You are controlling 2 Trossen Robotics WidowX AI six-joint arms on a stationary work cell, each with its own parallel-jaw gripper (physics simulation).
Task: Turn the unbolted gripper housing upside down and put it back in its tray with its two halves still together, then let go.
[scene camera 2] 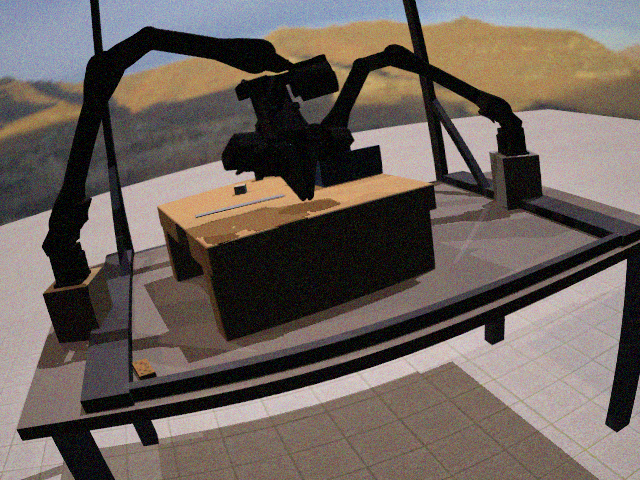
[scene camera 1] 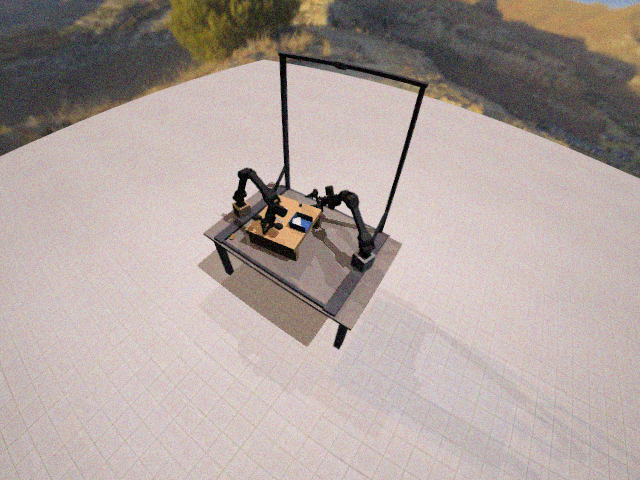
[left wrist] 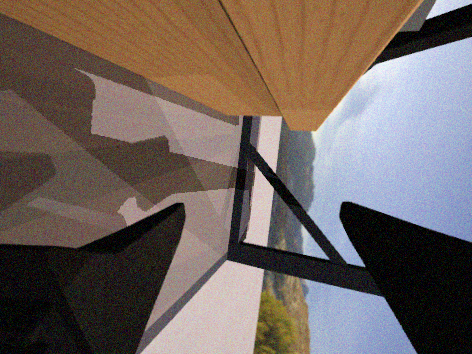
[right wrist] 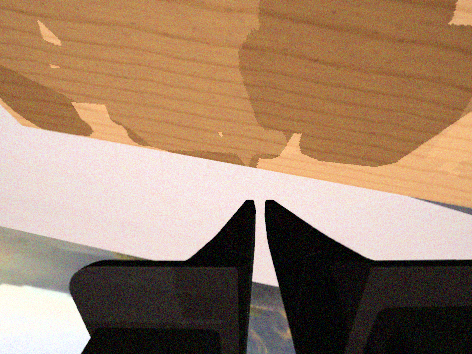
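Where they show: left gripper, fingertip midpoint: (scene camera 1: 306,201) (left wrist: 262,209); right gripper, fingertip midpoint: (scene camera 2: 308,199) (scene camera 1: 263,234) (right wrist: 259,207); left arm's base at its link origin: (scene camera 2: 513,153) (scene camera 1: 364,254); right arm's base at its link origin: (scene camera 2: 72,280) (scene camera 1: 240,204).
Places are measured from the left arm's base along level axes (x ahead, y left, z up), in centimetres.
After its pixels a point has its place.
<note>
The dark blue tray (scene camera 1: 305,225) @(x 38.7, y 15.9, z 3.5 cm) (scene camera 2: 361,166) @(x 37.6, y 21.5, z 4.8 cm) stands on the wooden bench. A white patch (scene camera 1: 297,221) @(x 42.5, y 19.4, z 6.2 cm) shows inside it in scene camera 1; it is too small to tell whether it is the gripper housing, and the halves cannot be made out. The tray's inside is hidden in scene camera 2. My right gripper (scene camera 1: 265,230) @(x 46.5, y 42.2, z 5.1 cm) (scene camera 2: 308,198) @(x 46.5, y 42.2, z 5.1 cm) (right wrist: 259,207) @(x 46.5, y 42.2, z 5.1 cm) points down low over the bench, apart from the tray. Its fingers are nearly together with nothing between them. My left gripper (scene camera 1: 312,195) @(x 61.0, y -2.3, z -1.0 cm) (left wrist: 262,209) @(x 61.0, y -2.3, z -1.0 cm) is open and empty, beyond the bench's far edge.
The wooden bench (scene camera 1: 284,238) @(x 38.2, y 32.6, z 2.7 cm) (scene camera 2: 392,184) @(x 33.7, y 29.7, z 2.7 cm) (left wrist: 150,45) @(x 55.7, y 4.5, z -7.3 cm) (right wrist: 150,85) @(x 53.5, y 40.6, z 2.7 cm) stands on the table (scene camera 2: 480,248) @(x 18.4, y 25.7, z -11.7 cm). A small dark block (scene camera 1: 300,205) (scene camera 2: 240,189) and a thin rod (scene camera 2: 240,205) @(x 57.8, y 27.9, z 2.8 cm) lie on the bench. A small ochre piece (scene camera 1: 232,236) @(x 72.4, y 54.6, z -10.8 cm) (scene camera 2: 144,368) @(x 72.0, y 55.1, z -10.9 cm) lies at the table's near left corner.
</note>
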